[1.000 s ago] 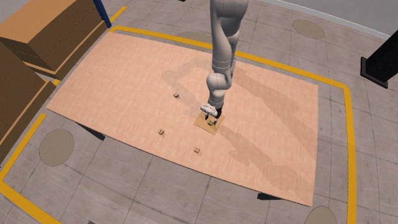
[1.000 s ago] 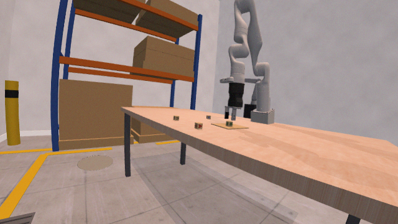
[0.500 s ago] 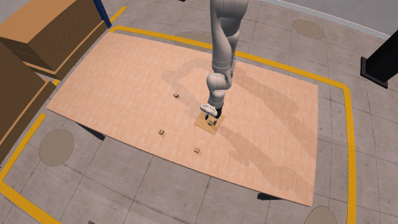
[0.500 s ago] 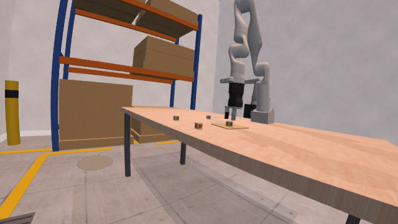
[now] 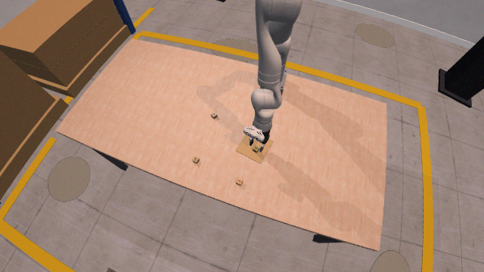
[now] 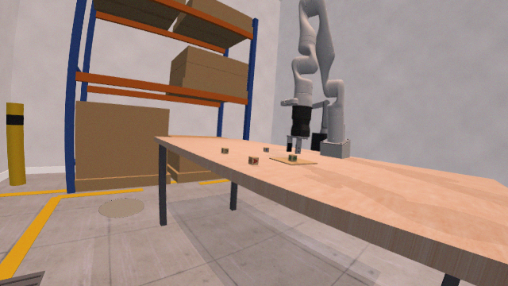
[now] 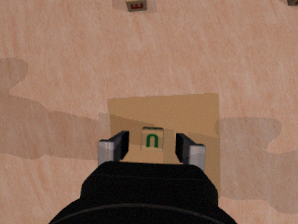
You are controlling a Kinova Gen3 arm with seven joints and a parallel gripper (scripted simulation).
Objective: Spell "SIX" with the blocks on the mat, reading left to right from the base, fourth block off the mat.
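Now: the tan mat 50 mm below my hand, 20 mm to the right of it and 20 mm behind it. Round my hand: block: 180 mm ahead, 40 mm below, 20 mm to the left.
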